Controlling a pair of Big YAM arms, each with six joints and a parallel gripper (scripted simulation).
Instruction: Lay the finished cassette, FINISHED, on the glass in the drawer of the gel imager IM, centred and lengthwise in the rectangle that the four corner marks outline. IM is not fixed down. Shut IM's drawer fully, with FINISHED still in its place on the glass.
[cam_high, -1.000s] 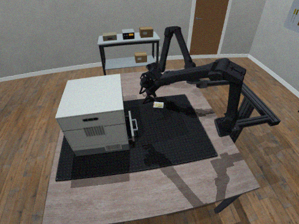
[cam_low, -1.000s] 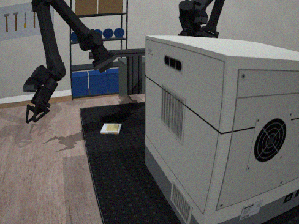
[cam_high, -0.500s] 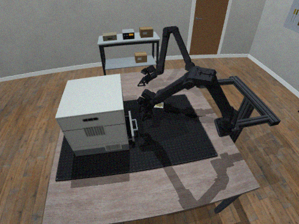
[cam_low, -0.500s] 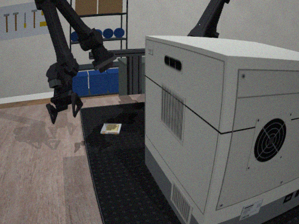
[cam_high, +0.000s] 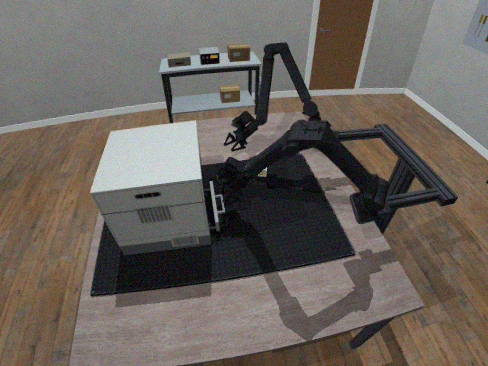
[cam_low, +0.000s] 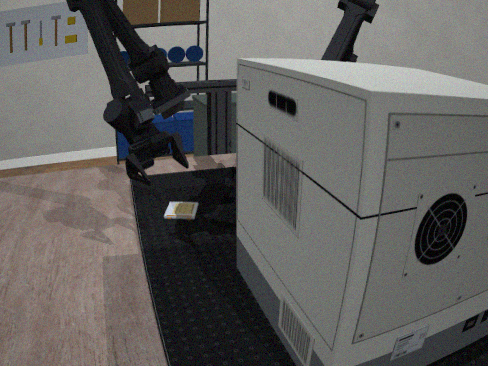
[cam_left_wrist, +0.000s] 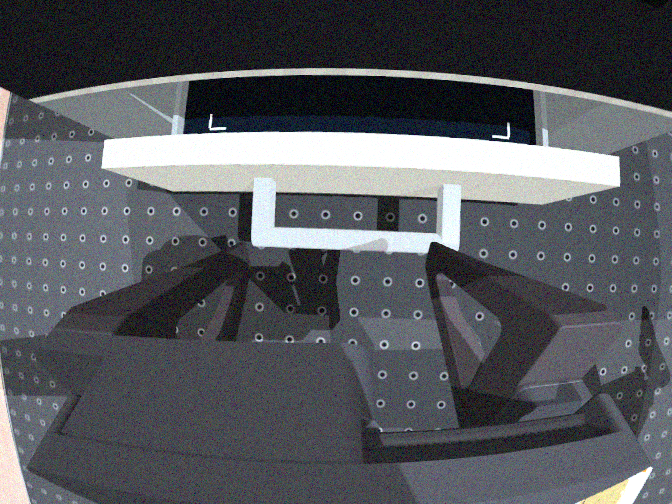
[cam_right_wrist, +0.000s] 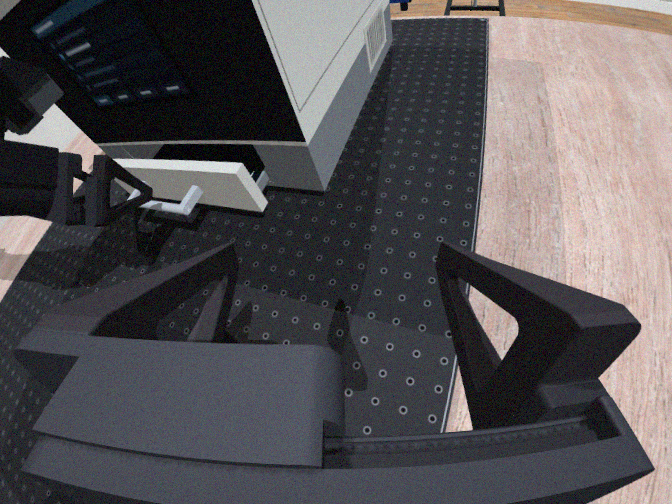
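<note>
Now: right hand 160 mm past the finished cassette, 50 mm to the right of it and 160 mm above it. From my right hand the other things lie so: drawer: 240 mm ahead, 310 mm to the left, 130 mm below.
</note>
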